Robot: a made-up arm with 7 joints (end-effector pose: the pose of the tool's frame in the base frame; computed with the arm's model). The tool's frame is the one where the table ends.
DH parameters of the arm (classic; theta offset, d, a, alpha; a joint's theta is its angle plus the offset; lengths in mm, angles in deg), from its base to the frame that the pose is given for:
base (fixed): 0 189 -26.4 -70
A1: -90 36.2 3.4 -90
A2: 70 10 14 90
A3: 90 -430.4 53.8 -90
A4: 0 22.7 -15.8 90
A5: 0 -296.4 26.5 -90
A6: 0 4.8 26.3 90
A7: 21.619 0 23.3 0
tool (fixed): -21.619 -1.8 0 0
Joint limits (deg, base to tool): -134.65..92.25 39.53..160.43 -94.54..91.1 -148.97..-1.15 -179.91..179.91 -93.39..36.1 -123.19..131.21
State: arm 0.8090 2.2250 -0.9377 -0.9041 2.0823 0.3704 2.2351
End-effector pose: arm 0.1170 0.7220 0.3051 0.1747 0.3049 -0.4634 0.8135
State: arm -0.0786 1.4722 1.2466 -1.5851 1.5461 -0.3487 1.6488
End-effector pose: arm 0.0237 0.5289 0.4968 0.0613 0.7361 0.6740 0.0090
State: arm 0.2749 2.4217 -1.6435 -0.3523 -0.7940 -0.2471 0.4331
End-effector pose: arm -0.0005 0.6425 0.5790 0.3128 0.3006 0.7732 -0.4626
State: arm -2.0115 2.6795 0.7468 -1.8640 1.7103 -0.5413 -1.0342
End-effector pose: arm -0.5134 0.1172 0.2053 0.7945 -0.4582 0.3985 0.0097
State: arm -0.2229 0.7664 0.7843 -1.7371 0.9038 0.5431 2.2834
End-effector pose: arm 0.2411 0.4822 0.1654 0.0794 -0.7258 -0.3560 0.5832
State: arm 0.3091 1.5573 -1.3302 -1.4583 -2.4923 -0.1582 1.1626
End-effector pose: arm -0.1228 0.5307 -0.1499 0.1718 -0.0640 0.1246 -0.9751
